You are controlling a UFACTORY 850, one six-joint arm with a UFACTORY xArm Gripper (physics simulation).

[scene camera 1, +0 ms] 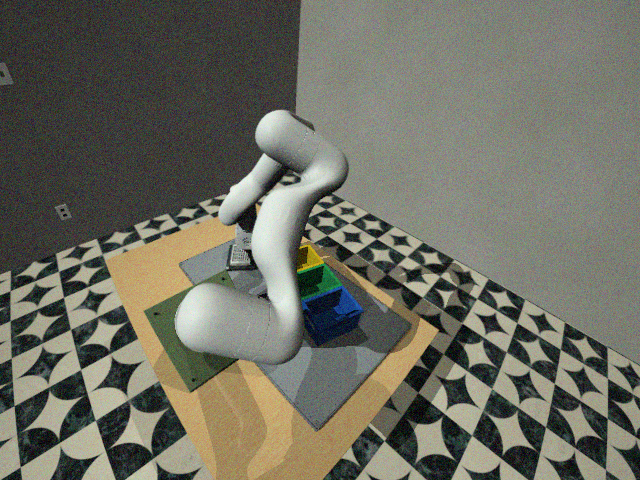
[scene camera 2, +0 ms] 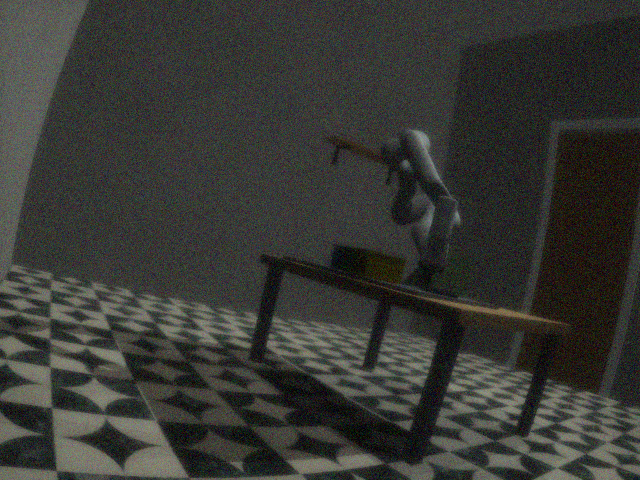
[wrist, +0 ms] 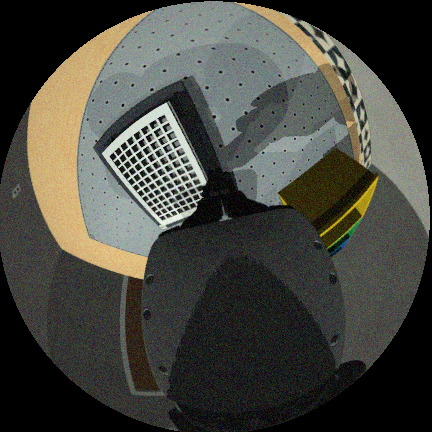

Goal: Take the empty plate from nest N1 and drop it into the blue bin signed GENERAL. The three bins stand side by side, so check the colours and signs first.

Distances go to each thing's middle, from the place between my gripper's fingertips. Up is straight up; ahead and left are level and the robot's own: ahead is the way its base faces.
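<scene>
The dark nest (wrist: 191, 121) is 20 mm below my hand, 10 mm behind it and 60 mm to the left of it. With the white gridded plate (wrist: 154, 157), I see that my hand is 10 mm past the plate and 60 mm to the right of it.
</scene>
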